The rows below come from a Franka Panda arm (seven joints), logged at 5 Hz.
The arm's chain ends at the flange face. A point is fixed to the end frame.
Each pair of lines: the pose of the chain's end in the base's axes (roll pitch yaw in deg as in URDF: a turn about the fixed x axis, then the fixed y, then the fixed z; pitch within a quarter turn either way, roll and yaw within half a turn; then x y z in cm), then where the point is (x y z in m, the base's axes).
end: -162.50 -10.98 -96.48 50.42 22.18 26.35
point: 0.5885 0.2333 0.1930
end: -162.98 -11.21 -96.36 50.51 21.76 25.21
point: 0.5888 0.2289 0.1808
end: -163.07 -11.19 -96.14 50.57 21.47 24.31
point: 0.5892 0.2264 0.1717
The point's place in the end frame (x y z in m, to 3 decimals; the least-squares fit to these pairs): -0.034 -0.059 0.087
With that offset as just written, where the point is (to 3 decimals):
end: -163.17 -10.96 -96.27 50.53 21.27 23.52
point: 0.589 0.224 0.164
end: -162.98 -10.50 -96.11 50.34 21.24 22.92
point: 0.587 0.225 0.158
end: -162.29 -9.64 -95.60 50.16 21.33 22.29
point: 0.586 0.228 0.153
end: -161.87 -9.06 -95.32 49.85 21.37 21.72
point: 0.583 0.229 0.148
